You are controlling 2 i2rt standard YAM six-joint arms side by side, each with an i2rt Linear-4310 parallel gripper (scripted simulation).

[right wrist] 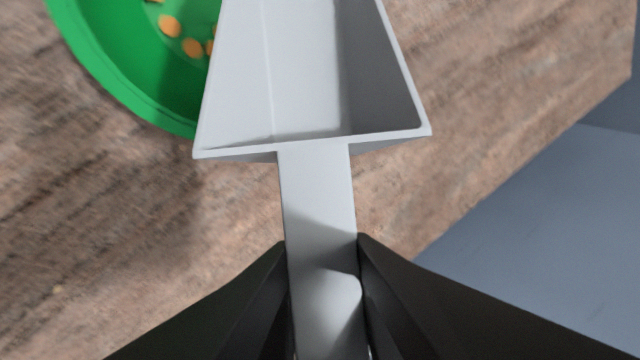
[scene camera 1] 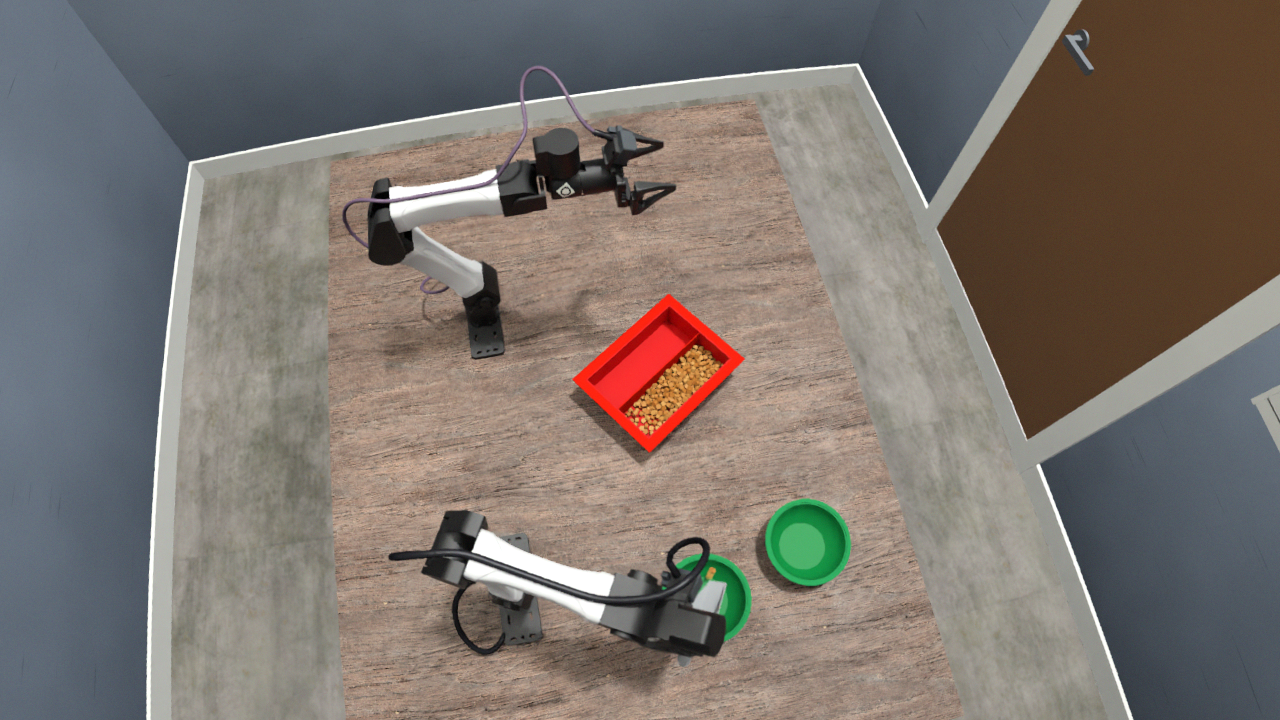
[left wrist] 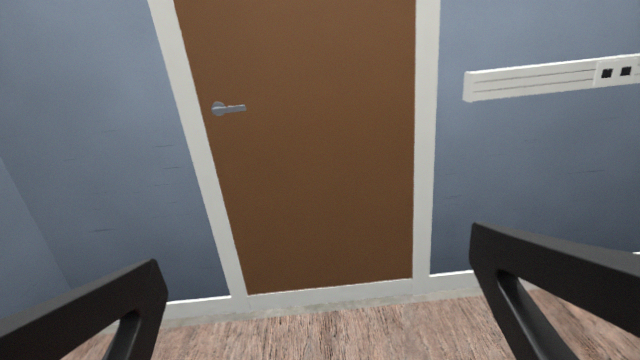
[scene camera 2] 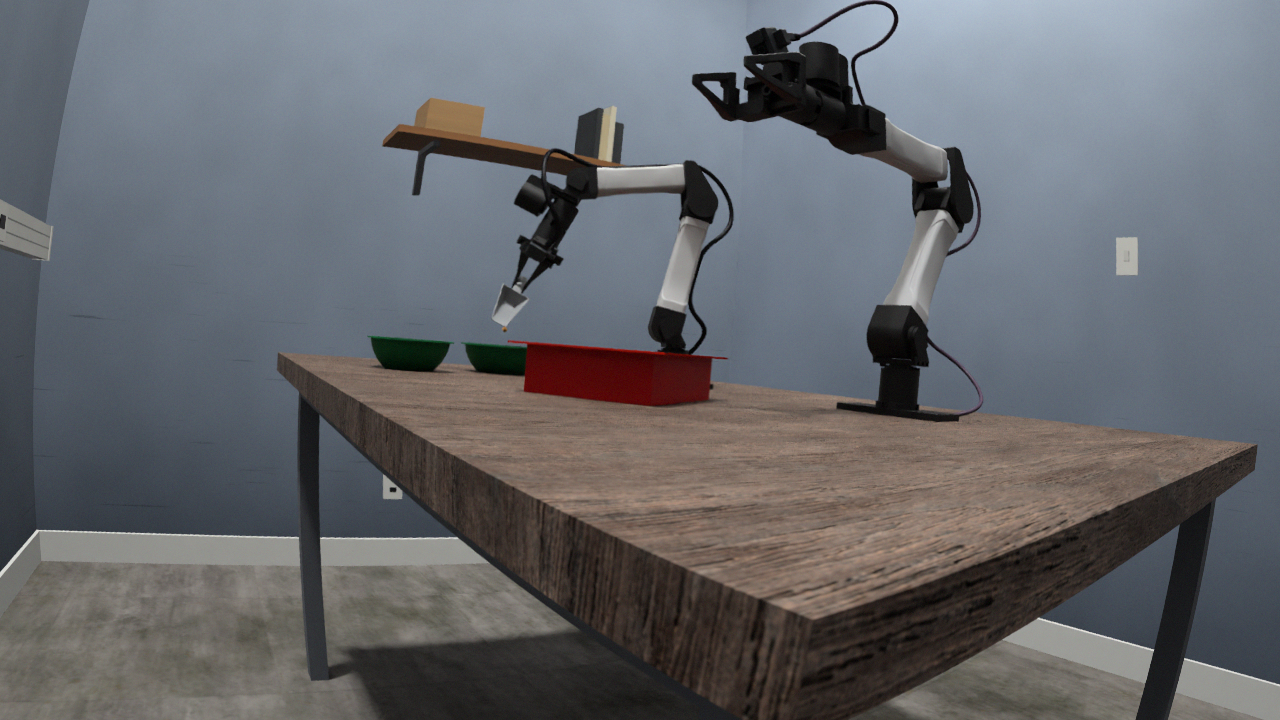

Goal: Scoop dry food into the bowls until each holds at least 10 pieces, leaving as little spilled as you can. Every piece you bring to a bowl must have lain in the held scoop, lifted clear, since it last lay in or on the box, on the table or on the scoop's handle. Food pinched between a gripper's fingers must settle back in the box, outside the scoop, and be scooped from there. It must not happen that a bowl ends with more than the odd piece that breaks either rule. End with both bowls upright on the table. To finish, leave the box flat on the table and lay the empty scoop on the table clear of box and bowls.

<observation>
In view: my left gripper [scene camera 2: 717,70], my right gripper [right wrist: 323,255], a red box [scene camera 1: 618,377], a grey scoop [scene camera 1: 710,599], a green bowl [scene camera 2: 506,360] and a green bowl [scene camera 1: 810,540].
The red box shows as well in scene camera 2 [scene camera 2: 646,378]. The grey scoop also shows in the right wrist view [right wrist: 306,92]. My left gripper is seen too in scene camera 1 [scene camera 1: 670,165] and in the left wrist view [left wrist: 315,258]. The right wrist view does not show the red box: it is out of frame. The left wrist view does not show the red box: it is out of frame.
</observation>
